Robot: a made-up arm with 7 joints.
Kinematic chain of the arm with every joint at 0, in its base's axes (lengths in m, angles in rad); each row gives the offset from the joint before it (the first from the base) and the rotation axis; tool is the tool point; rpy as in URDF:
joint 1: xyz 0.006 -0.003 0.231 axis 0 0.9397 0.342
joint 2: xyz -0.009 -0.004 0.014 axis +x
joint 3: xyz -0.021 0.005 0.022 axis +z
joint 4: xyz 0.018 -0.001 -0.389 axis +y
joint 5: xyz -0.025 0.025 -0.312 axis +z
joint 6: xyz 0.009 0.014 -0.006 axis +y
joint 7: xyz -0.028 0.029 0 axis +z
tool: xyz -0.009 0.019 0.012 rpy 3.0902 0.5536 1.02
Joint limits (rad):
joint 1: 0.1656..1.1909
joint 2: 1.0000..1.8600
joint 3: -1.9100..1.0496
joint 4: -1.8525..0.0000
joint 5: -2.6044..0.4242
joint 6: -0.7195..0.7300
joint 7: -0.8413..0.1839
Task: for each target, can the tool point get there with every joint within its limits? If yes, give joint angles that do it. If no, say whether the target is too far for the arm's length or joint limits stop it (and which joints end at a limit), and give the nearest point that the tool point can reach.
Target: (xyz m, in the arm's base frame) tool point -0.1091 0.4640 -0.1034
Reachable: yes | joints 0.5379 1.3252 -1.2128 -0.9628 -0.8545 0.0815 0.0236
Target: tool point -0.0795 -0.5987 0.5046
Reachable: no: joint limits stop it (at a limit: joint 1, joint 2, joint 3, joint 4, joint 6) | nearest point -0.3848 -0.0931 0.2012 | short by 0.664 m
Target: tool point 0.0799 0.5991 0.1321
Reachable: yes | joints 0.3796 1.2529 0.1283 -0.8039 -0.3660 0.4322 -0.4713
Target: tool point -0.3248 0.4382 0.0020
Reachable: yes | joints 0.8338 1.3487 -1.5378 -0.8194 -1.0347 0.2515 -0.3947
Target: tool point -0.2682 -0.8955 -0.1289
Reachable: no: too far | nearest point -0.3533 -0.0791 0.1015 | short by 0.853 m
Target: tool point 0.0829 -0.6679 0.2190
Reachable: no: joint limits stop it (at a limit: joint 1, joint 2, joint 3, joint 4, joint 6) | nearest point -0.3727 -0.0943 0.1723 | short by 0.734 m
